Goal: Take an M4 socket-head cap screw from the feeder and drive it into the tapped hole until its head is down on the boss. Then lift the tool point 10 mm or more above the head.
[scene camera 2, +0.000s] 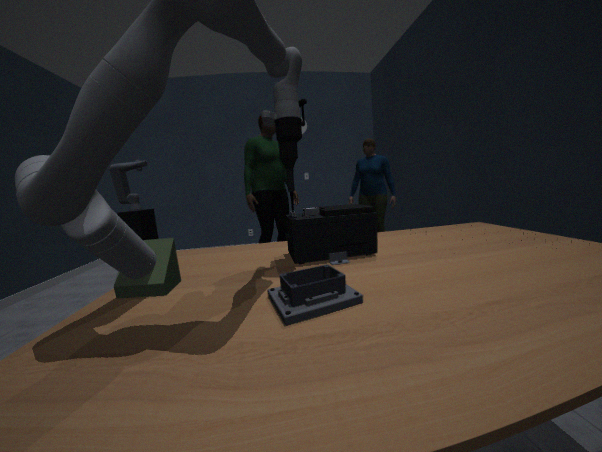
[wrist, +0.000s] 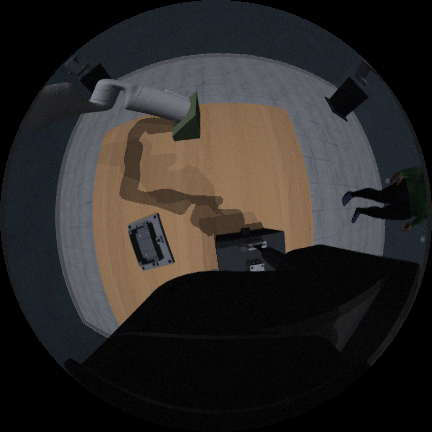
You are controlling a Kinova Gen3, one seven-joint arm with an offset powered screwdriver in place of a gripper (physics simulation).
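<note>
The black screw feeder (scene camera 2: 332, 237) (wrist: 231, 252) stands at the back of the table. My gripper, a dark powered screwdriver (scene camera 2: 293, 212) (wrist: 258, 247), points down with its thin tip at the feeder's top, by a small light pick-up strip at the left end in the scene view. Whether the tip touches a screw or carries one is too small and dark to tell. The grey fixture plate (scene camera 2: 320, 311) (wrist: 163, 239) lies in front of the feeder and carries a dark open-topped housing (scene camera 2: 312, 289) (wrist: 144, 246). The tapped hole and its boss cannot be made out.
A small metal block (scene camera 2: 311, 211) (wrist: 256, 267) sits on the feeder's top. A small grey bracket (scene camera 2: 339, 259) stands at the feeder's front foot. The arm's base rests on a green wedge (scene camera 2: 169, 270) (wrist: 189, 131). Two people (scene camera 2: 265, 165) (scene camera 2: 373, 175) stand behind the table.
</note>
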